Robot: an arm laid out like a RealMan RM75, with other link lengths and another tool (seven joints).
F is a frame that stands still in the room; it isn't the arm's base.
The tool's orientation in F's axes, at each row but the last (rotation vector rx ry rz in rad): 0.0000 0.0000 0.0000; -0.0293 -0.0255 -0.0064; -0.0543 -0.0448 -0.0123; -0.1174 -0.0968 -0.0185; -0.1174 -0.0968 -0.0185; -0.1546 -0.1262 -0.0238; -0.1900 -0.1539 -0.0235; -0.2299 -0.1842 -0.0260; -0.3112 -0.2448 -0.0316; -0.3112 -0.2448 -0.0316; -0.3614 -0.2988 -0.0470; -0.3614 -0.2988 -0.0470; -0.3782 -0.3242 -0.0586
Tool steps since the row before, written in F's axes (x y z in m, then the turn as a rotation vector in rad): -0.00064 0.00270 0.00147 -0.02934 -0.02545 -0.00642; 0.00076 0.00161 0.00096 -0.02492 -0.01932 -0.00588; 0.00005 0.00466 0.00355 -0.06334 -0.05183 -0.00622; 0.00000 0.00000 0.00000 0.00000 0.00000 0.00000; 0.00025 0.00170 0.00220 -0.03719 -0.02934 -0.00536; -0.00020 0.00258 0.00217 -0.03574 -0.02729 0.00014; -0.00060 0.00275 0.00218 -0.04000 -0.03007 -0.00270; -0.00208 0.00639 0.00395 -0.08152 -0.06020 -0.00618; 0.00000 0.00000 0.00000 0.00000 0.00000 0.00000; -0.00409 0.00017 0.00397 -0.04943 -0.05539 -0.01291; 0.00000 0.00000 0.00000 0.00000 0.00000 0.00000; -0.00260 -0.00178 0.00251 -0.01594 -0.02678 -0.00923; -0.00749 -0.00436 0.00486 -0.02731 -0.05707 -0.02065
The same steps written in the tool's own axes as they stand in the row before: -0.00064 0.00270 0.00147 -0.02934 -0.02545 -0.00642; 0.00077 0.00159 0.00099 -0.02495 -0.01931 -0.00581; 0.00016 0.00446 0.00379 -0.06298 -0.05227 -0.00622; 0.00000 0.00000 0.00000 0.00000 0.00000 0.00000; 0.00044 0.00144 0.00235 -0.03716 -0.02941 -0.00521; 0.00004 0.00221 0.00255 -0.03505 -0.02817 0.00032; -0.00028 0.00227 0.00273 -0.03967 -0.03053 -0.00232; -0.00134 0.00524 0.00561 -0.08098 -0.06102 -0.00514; 0.00000 0.00000 0.00000 0.00000 0.00000 0.00000; -0.00300 -0.00131 0.00467 -0.05146 -0.05223 -0.01737; 0.00000 0.00000 0.00000 0.00000 0.00000 0.00000; -0.00175 -0.00278 0.00233 -0.01816 -0.02345 -0.01329; -0.00555 -0.00663 0.00489 -0.03272 -0.04886 -0.03117
